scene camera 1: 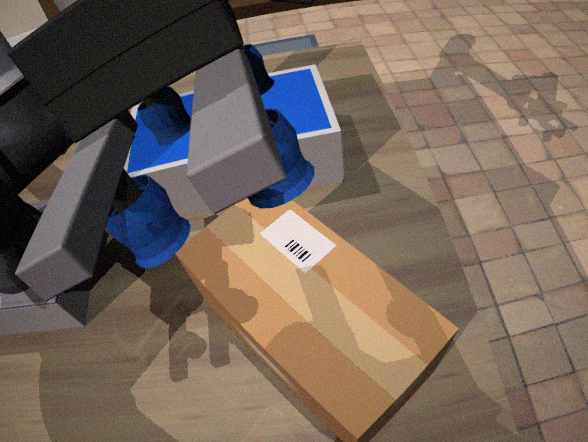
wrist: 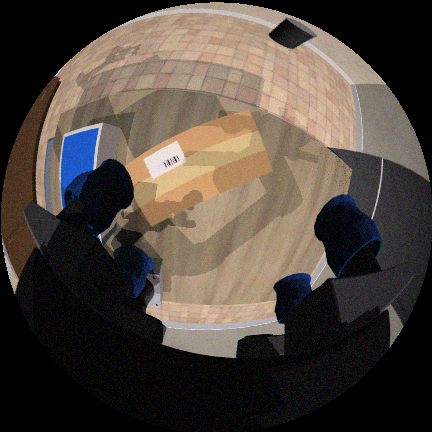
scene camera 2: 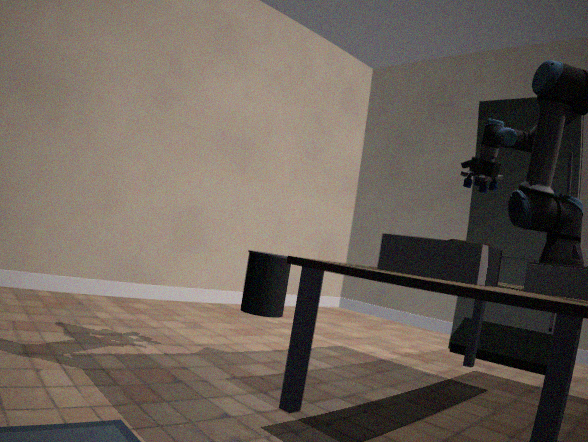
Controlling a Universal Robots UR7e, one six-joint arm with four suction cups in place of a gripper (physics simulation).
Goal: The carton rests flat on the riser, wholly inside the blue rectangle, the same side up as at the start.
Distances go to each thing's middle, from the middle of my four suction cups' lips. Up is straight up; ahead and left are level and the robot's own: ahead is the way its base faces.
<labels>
The brown carton [scene camera 1: 353, 344] is 32 cm below my suction cup, 4 cm ahead of it and 1 cm to the left of it. From my suction cup the other things lie so: grey riser [scene camera 2: 471, 263] (38 cm to the left, 33 cm below, 2 cm behind).
</labels>
